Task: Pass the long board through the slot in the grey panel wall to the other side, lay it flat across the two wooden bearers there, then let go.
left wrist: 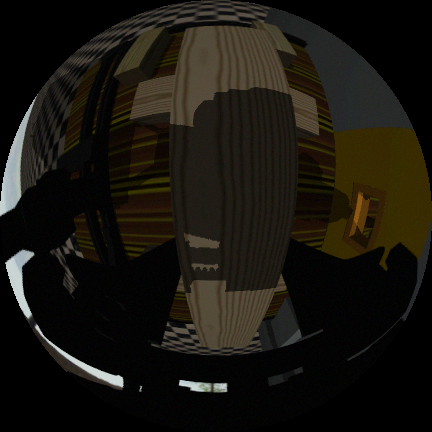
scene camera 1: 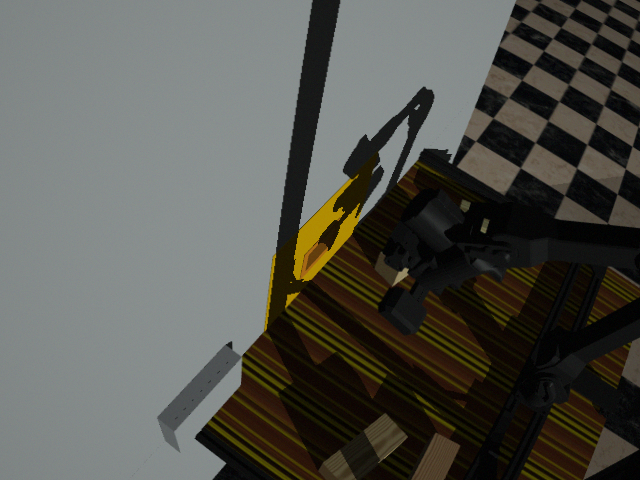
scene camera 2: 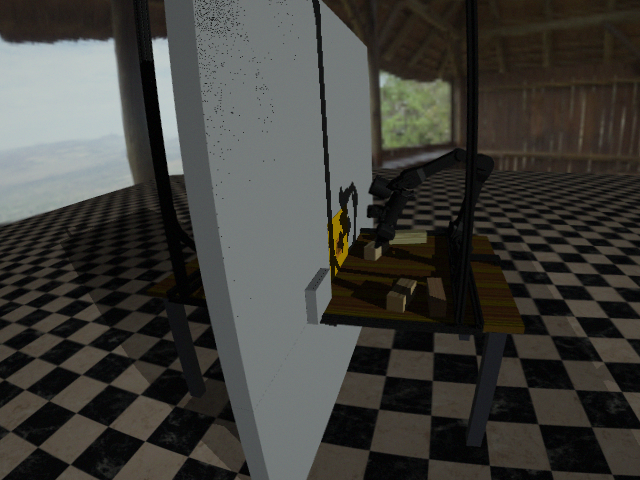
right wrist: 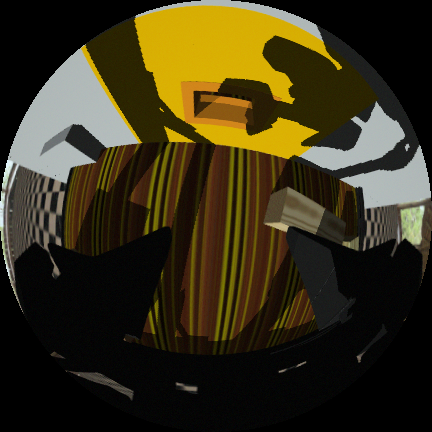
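Seen in the pictures: left gripper, between the fingertips: (left wrist: 230, 239); right gripper, between the fingertips: (scene camera 1: 393, 284) (scene camera 2: 376, 242) (right wrist: 230, 232); left arm's base, origin of its link: (left wrist: 90, 191); right arm's base, origin of its link: (scene camera 1: 535, 392).
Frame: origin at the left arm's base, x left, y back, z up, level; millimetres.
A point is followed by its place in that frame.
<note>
The long board (left wrist: 235, 175) @(y -226, x 7, z 107 mm) runs upright through the middle of the left wrist view, between the fingers of my left gripper (left wrist: 230, 239) @(y -227, x -38, z 82 mm), which is shut on it. The framed slot (left wrist: 382, 200) @(y -430, x 1, z 96 mm) (right wrist: 187, 102) @(y -484, x -79, z 69 mm) (scene camera 1: 304, 267) @(y -484, x -78, z 61 mm) is in the yellow panel (left wrist: 385, 150) @(y -432, x 68, z 98 mm) (right wrist: 200, 40) on the grey wall (scene camera 1: 129, 155) @(y -483, x -378, z 522 mm) (scene camera 2: 258, 206) @(y -482, x -619, z 359 mm). The slot lies to the right of the board in the left wrist view. My right gripper (right wrist: 230, 232) @(y -615, x -29, z 81 mm) (scene camera 2: 381, 241) @(y -615, x -29, z 81 mm) is open and empty, pointing down over the table beyond the wall. Wooden blocks (scene camera 2: 372, 251) @(y -590, x 42, z 18 mm) (scene camera 2: 397, 301) @(y -718, x -319, z 15 mm) stand there; I cannot tell for certain which are the bearers.
A reddish block (scene camera 1: 436, 457) @(y -817, x -208, z 25 mm) (scene camera 2: 435, 297) @(y -823, x -300, z 25 mm) and a pale plank (scene camera 2: 410, 237) @(y -722, x 246, z 9 mm) are on the table by the right arm. A grey box-like piece (scene camera 1: 196, 387) @(y -494, x -346, z 81 mm) (scene camera 2: 317, 294) @(y -511, x -399, z 62 mm) juts from the wall. More wooden blocks (left wrist: 142, 55) @(y -113, x 214, z 28 mm) (left wrist: 154, 97) @(y -145, x 112, z 19 mm) lie around the board in the left wrist view.
</note>
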